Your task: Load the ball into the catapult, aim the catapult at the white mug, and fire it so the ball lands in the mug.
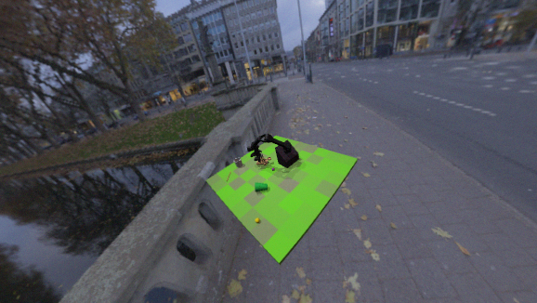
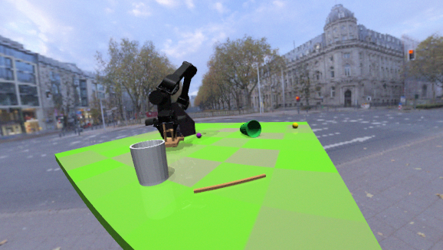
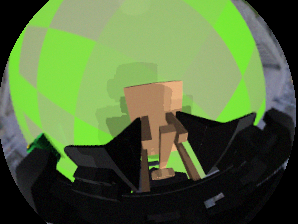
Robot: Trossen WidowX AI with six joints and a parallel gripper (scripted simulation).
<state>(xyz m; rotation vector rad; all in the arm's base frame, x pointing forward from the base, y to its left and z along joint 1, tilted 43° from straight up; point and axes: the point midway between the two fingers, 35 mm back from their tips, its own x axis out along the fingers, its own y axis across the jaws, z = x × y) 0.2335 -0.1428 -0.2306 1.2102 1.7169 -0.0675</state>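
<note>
The purple ball lies 23 cm to the left of my gripper tip, 4 cm below it and 2 cm behind it. Also, from my gripper tip: thin wooden stick 40 cm ahead, 14 cm to the right, 5 cm below; wooden catapult 6 cm to the left, 4 cm behind, 2 cm above; pale grey mug 21 cm to the right, 20 cm ahead, 2 cm below.
</note>
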